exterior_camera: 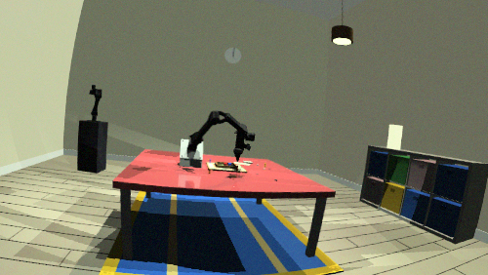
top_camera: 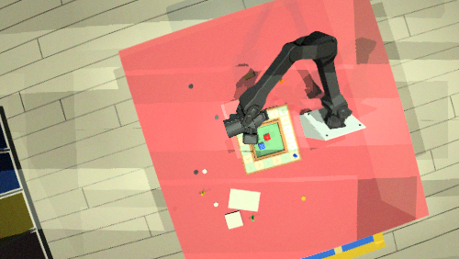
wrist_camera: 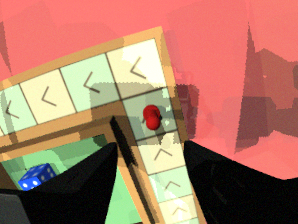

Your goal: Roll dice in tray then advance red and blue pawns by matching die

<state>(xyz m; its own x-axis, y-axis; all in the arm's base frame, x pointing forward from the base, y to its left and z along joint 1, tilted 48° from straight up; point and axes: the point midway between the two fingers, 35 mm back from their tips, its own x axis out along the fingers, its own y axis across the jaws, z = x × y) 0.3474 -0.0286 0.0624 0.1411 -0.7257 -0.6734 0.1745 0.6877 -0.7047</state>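
Right now the red pawn is 50 mm below my gripper tip. Also, from my gripper tip: tan block 50 mm behind, 220 mm to the right, 70 mm below; green tray 80 mm behind, 100 mm to the left, 70 mm below; blue pawn 200 mm behind, 200 mm to the left, 50 mm below.
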